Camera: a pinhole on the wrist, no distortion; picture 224 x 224 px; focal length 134.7 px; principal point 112.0 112.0 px. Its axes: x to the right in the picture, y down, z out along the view. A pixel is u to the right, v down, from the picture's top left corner.
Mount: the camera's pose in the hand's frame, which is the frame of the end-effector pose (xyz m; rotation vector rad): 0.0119 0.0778 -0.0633 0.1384 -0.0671 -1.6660
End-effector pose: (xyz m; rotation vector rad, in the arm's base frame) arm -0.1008 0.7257 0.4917 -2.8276 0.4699 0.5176
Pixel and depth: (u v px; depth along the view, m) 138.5 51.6 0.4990
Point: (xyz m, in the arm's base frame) -0.4671 0.9272 0.2386
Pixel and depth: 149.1 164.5 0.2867
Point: -0.0945 0.7900 0.2559
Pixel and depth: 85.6 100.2 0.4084
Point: -0.3165 0.7046 0.1833
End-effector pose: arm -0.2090 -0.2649 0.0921 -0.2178 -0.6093 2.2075
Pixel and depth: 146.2 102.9 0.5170
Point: -0.2484 -0.4592 0.5015
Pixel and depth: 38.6 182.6 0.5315
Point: -0.7613 -0.4352 0.3920
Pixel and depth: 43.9 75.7 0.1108
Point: -0.2965 -0.3739 0.0651
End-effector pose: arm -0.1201 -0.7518 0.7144 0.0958 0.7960 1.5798
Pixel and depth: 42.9 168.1 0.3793
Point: -0.1798 -0.4718 1.0489
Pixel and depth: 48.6 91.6 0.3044
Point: -0.1691 -0.6942 1.0319
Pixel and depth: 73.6 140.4 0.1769
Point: -0.1658 -0.6684 0.8554
